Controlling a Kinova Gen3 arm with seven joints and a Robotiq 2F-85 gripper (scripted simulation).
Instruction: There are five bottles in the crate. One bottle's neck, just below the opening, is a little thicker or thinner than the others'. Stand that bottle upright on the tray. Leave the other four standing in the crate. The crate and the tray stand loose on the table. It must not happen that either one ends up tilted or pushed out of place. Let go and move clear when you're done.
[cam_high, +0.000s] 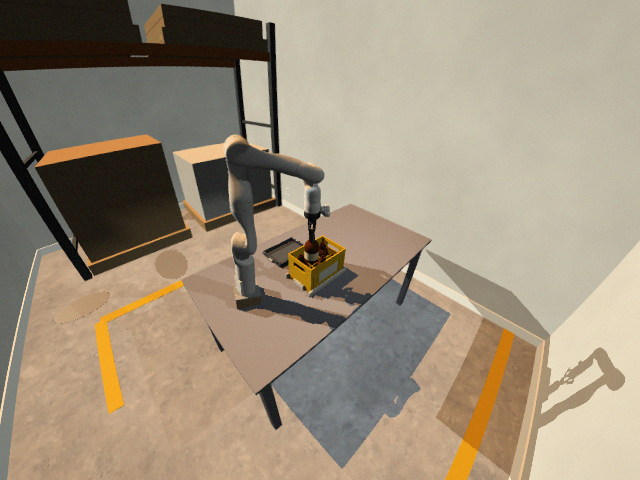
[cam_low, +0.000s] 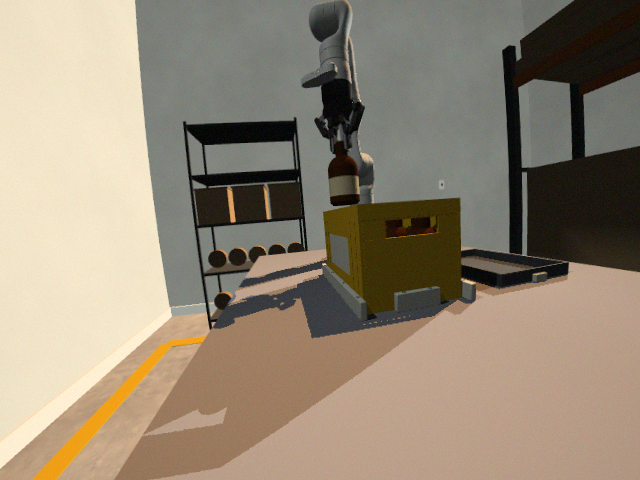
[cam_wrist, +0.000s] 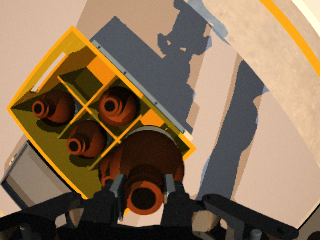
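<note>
Now: the brown bottle 70 mm below my hand. Round my hand: dark tray: 80 mm ahead, 330 mm to the left, 320 mm below; yellow crate: 90 mm ahead, 40 mm to the left, 250 mm below.
</note>
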